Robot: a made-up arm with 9 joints. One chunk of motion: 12 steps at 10 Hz.
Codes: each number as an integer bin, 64 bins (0 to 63) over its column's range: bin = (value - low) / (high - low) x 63, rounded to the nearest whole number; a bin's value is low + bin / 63 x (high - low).
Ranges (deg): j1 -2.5..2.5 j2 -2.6..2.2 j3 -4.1..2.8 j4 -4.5..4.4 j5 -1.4..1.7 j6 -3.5..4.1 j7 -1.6..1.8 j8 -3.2..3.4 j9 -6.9..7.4
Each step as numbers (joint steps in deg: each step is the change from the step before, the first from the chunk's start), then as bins.
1 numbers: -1.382 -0.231 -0.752 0.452 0.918 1.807 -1.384 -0.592 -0.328
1 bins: 14 31 31 35 47 44 4 25 29
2 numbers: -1.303 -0.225 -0.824 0.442 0.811 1.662 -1.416 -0.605 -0.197
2 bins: 15 31 30 35 45 43 3 25 30
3 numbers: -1.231 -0.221 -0.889 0.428 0.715 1.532 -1.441 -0.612 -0.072
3 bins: 16 31 29 35 43 42 3 25 30
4 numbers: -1.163 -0.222 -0.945 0.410 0.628 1.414 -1.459 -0.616 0.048
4 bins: 17 31 29 35 41 41 3 25 31
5 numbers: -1.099 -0.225 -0.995 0.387 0.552 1.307 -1.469 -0.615 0.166
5 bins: 18 31 28 35 40 40 2 25 31
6 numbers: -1.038 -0.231 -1.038 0.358 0.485 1.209 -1.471 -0.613 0.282
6 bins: 18 31 28 34 38 39 2 25 32
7 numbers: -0.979 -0.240 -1.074 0.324 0.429 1.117 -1.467 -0.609 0.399
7 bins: 19 31 28 34 37 38 2 25 32
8 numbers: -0.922 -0.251 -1.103 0.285 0.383 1.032 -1.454 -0.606 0.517
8 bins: 20 31 27 34 36 38 3 25 33
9 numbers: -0.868 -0.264 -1.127 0.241 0.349 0.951 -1.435 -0.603 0.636
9 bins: 21 31 27 34 36 37 3 25 33
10 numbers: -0.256 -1.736 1.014 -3.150 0.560 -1.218 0.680 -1.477 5.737
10 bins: 28 11 47 10 40 19 42 16 56
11 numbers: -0.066 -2.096 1.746 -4.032 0.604 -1.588 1.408 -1.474 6.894
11 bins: 31 7 53 3 41 16 56 16 61
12 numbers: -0.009 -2.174 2.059 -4.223 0.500 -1.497 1.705 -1.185 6.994
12 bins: 31 6 56 2 39 17 61 19 61
